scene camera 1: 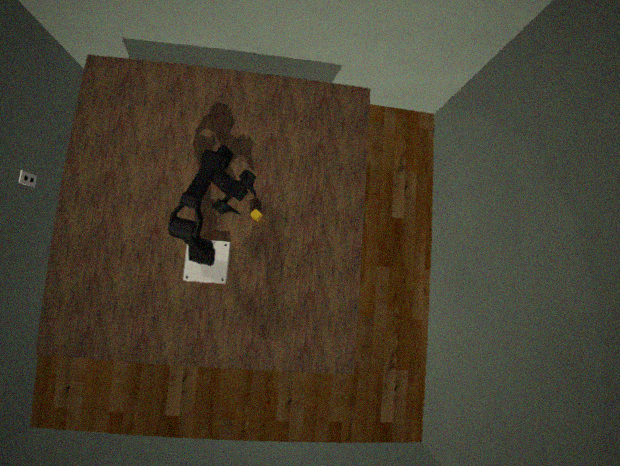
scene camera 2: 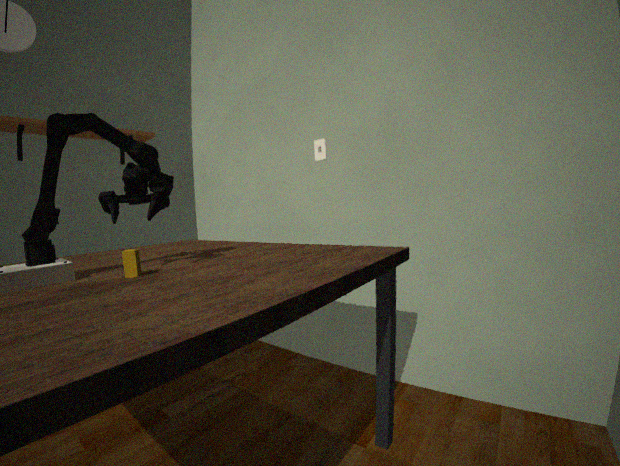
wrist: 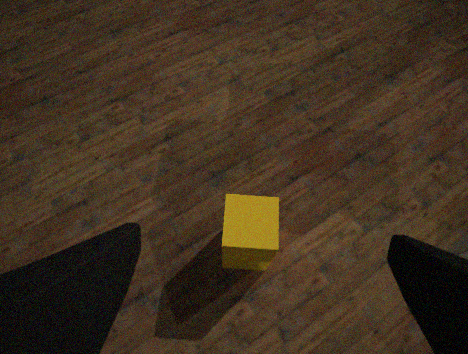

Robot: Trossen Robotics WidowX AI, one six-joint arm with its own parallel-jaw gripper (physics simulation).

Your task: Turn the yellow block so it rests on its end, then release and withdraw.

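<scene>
The yellow block [scene camera 1: 256, 214] [scene camera 2: 130, 263] [wrist: 251, 222] stands upright on its small end on the brown wooden table [scene camera 1: 300, 260] [scene camera 2: 225, 280]. In the wrist view its square top and part of one side show, with its shadow to the lower left. My gripper [scene camera 1: 247, 205] [scene camera 2: 132, 220] [wrist: 266, 241] is wide open and empty. It points down and hangs well above the block, apart from it. In the wrist view one dark finger is at each side, and neither touches the block.
The arm's white base plate [scene camera 1: 219, 270] [scene camera 2: 42, 270] is on the table near the block. A table edge [scene camera 2: 250, 320] runs along the front in scene camera 2. A wooden wall shelf [scene camera 2: 30, 125] is behind the arm, and a pale wall [scene camera 2: 400, 150] stands beyond the table.
</scene>
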